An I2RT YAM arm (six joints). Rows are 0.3 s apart.
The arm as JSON. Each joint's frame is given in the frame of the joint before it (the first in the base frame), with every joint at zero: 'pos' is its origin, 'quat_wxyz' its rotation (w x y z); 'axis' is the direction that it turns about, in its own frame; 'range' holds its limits. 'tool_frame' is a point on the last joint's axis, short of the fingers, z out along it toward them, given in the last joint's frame.
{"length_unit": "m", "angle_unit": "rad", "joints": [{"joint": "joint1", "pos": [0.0, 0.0, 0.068], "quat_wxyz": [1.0, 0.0, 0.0, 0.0], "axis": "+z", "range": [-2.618, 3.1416]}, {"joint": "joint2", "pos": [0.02, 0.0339, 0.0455], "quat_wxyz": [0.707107, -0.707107, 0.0, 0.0], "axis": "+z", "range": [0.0, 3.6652]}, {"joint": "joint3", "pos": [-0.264, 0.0, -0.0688], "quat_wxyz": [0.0, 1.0, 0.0, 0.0], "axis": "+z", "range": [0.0, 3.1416]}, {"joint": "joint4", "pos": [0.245, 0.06, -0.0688], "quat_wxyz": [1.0, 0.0, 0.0, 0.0], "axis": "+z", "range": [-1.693, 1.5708]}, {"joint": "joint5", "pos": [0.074, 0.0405, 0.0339], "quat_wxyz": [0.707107, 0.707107, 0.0, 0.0], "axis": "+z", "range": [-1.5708, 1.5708]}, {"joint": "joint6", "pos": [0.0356, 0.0, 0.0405], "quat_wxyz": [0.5, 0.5, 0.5, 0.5], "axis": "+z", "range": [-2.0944, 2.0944]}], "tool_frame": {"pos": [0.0, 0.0, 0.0], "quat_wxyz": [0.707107, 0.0, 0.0, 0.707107]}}
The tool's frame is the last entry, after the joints.
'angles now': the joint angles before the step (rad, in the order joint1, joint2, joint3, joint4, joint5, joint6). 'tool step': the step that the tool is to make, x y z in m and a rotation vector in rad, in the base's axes. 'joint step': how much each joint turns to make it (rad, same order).
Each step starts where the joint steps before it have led.
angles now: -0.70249, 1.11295, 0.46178, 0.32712, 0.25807, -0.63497
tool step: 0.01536, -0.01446, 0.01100, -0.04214, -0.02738, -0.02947
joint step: 0.00000, 0.08851, 0.07285, 0.06523, 0.03242, -0.00534
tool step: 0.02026, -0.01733, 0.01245, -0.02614, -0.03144, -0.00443
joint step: 0.00003, 0.10261, 0.10149, 0.04157, 0.00422, 0.00154
